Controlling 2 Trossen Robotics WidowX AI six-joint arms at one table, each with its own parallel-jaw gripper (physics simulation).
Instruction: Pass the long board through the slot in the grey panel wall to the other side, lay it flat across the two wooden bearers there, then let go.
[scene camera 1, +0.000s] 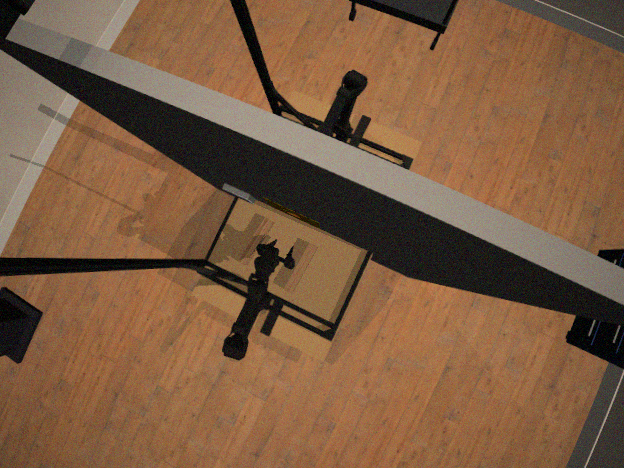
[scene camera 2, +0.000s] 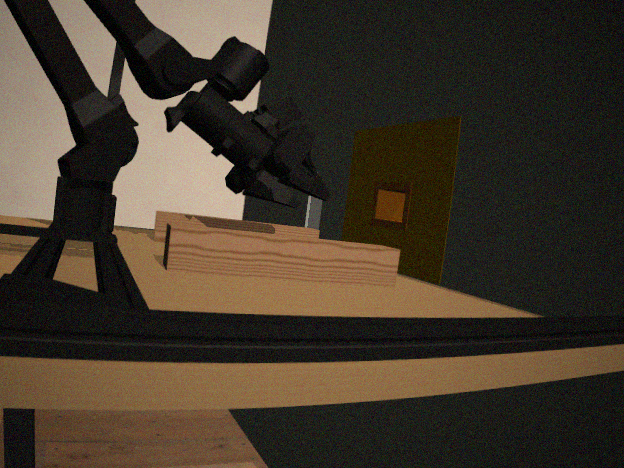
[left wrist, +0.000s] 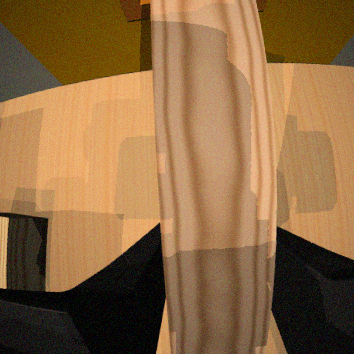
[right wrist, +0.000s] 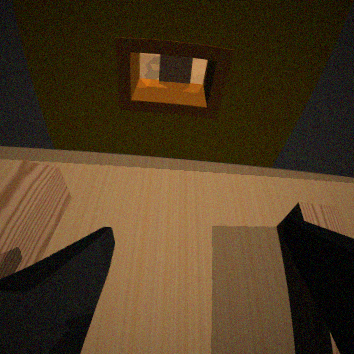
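Note:
My left gripper (left wrist: 208, 227) is shut on the long board (left wrist: 207, 125) (right wrist: 175, 69), which runs towards the slot frame (left wrist: 132, 12) (right wrist: 124, 80) (scene camera 2: 407, 206). In the right wrist view, the board's dark end shows through the opening; its distance from the slot is unclear. My right gripper (right wrist: 199, 232) (scene camera 2: 309, 201) (scene camera 1: 283, 245) is open and empty, above and between the two bearers. The near bearer (scene camera 2: 282, 259) and far bearer (scene camera 2: 298, 233) stand parallel on the table; parts of a left bearer (right wrist: 35, 205) and a right bearer (right wrist: 324, 216) show in the right wrist view.
The grey wall (scene camera 1: 322, 151) (scene camera 2: 544, 151) stands between the two arms, with a yellow panel (scene camera 2: 433, 166) (right wrist: 260, 75) around the slot. The right arm's table (scene camera 1: 332, 277) (scene camera 2: 352, 302) reaches near the wall. The left arm (scene camera 1: 345, 103) shows beyond the wall. A dark block (left wrist: 27, 255) stands at left.

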